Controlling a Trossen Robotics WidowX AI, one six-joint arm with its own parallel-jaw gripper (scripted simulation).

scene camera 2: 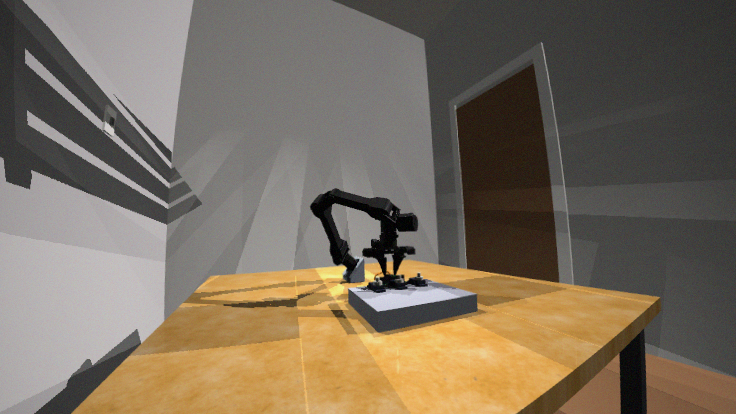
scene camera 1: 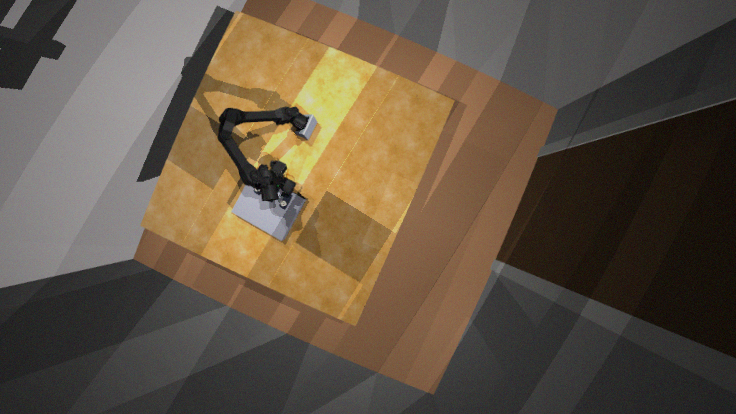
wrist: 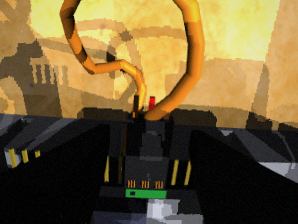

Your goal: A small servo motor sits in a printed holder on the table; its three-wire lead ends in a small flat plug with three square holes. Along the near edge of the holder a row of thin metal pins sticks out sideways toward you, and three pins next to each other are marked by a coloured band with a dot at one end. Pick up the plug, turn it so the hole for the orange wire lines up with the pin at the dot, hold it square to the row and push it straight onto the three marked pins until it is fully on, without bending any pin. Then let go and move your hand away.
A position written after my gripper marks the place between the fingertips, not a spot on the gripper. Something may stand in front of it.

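Observation:
Scene camera 2 shows my gripper point(scene camera 2: 389, 275); the wrist view also shows my gripper point(wrist: 150, 137).

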